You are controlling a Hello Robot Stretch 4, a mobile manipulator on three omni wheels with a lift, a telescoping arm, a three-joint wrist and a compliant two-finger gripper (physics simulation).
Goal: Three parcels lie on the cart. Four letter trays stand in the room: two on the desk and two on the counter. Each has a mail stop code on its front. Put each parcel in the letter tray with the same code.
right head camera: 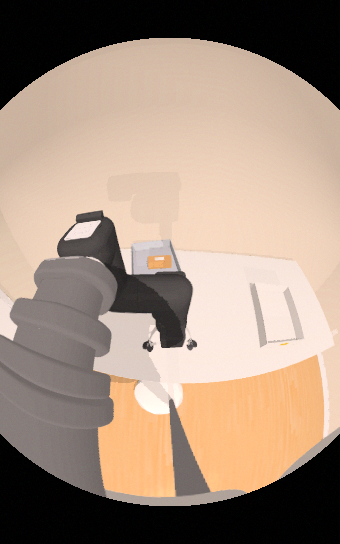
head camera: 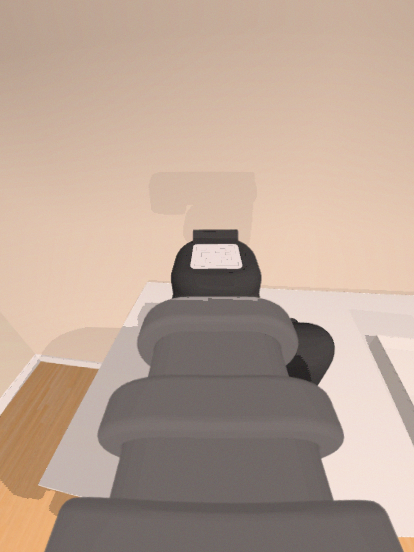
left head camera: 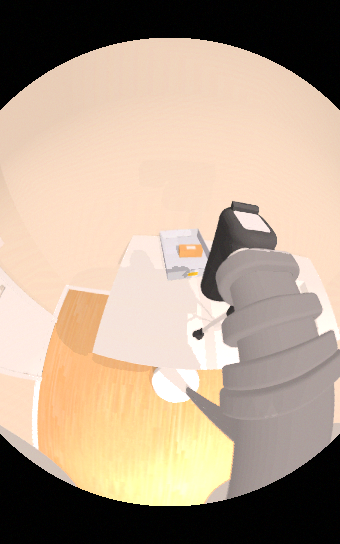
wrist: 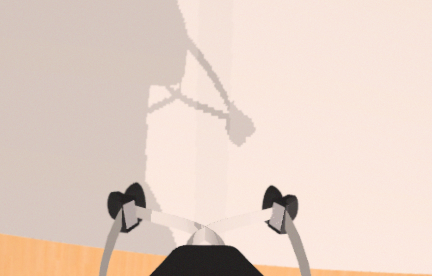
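Seen in the pictures: gripper, between the fingertips: (right head camera: 169,347) (left head camera: 215,334) (wrist: 204,199); robot's base, origin of its link: (right head camera: 159,391) (left head camera: 174,379).
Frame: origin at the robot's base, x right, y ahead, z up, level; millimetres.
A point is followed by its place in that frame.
Note:
An orange parcel (left head camera: 190,250) @[y 688, x 46, z 973 mm] (right head camera: 159,262) @[y 687, x 51, z 968 mm] with a white label lies inside a grey-blue letter tray (left head camera: 170,274) @[y 524, x -64, z 967 mm] (right head camera: 134,257) @[y 784, x -110, z 925 mm] at the back of the white table top. The label's code is too small to read. A second, white letter tray (right head camera: 258,315) @[y 333, x 518, z 954 mm] stands on the right part of the same top; its code cannot be read. My gripper (right head camera: 170,345) @[y 215, x 87, z 1041 mm] (wrist: 204,199) @[y 215, x 87, z 1041 mm] is open, with a wide gap between the fingertips. It hangs over the top near its front edge, in front of the tray with the parcel. The cart does not show.
The white table top (head camera: 360,450) @[y 218, x 356, z 922 mm] (left head camera: 145,320) @[y 308, x -169, z 923 mm] (right head camera: 220,350) @[y 208, x 299, z 923 mm] stands against a beige wall. A round white object (left head camera: 175,385) @[y -41, x -2, z 187 mm] (right head camera: 157,397) @[y -42, x -8, z 187 mm] is on the wooden floor by the front edge. A white door or panel (left head camera: 20,325) @[y 195, x -1556, z 497 mm] is at the far left.

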